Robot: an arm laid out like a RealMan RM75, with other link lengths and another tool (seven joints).
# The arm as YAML. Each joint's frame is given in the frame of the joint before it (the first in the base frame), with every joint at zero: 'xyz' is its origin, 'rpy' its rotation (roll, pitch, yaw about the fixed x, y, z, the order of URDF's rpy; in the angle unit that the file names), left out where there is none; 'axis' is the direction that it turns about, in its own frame. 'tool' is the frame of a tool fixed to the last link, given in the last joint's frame.
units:
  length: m
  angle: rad
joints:
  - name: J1
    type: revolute
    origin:
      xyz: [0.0, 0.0, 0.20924]
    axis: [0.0, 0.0, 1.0]
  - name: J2
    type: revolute
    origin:
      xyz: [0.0, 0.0, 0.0]
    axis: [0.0, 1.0, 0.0]
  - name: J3
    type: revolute
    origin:
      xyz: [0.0, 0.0, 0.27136]
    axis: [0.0, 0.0, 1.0]
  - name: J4
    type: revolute
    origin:
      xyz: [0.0, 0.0, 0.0]
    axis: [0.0, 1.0, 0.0]
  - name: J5
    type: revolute
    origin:
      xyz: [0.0, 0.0, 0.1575]
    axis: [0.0, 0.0, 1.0]
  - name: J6
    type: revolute
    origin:
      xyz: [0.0, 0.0, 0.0]
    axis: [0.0, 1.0, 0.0]
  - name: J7
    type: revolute
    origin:
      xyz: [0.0, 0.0, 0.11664]
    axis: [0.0, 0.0, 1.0]
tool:
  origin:
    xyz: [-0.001, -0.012, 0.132]
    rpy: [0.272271, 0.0, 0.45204]
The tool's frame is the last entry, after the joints.
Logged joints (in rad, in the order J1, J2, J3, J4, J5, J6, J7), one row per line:
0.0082, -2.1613, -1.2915, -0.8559, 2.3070, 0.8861, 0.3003
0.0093, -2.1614, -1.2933, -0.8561, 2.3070, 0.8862, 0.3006
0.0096, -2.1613, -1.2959, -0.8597, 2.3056, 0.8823, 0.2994
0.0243, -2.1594, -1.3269, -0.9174, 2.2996, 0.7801, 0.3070
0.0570, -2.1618, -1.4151, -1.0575, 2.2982, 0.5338, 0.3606
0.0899, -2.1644, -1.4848, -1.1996, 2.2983, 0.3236, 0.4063
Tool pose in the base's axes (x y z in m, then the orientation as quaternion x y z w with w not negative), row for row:
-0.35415, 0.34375, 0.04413, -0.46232, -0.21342, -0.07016, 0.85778
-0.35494, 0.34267, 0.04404, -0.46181, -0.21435, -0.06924, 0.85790
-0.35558, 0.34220, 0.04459, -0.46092, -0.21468, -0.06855, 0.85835
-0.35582, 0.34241, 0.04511, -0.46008, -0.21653, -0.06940, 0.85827
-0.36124, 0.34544, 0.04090, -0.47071, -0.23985, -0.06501, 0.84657
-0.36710, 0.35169, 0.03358, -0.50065, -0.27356, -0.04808, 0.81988
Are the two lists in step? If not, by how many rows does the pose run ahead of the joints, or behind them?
The pose runs 1 row behind the joints: the pose in row i belongs to the joints in row i - 1.
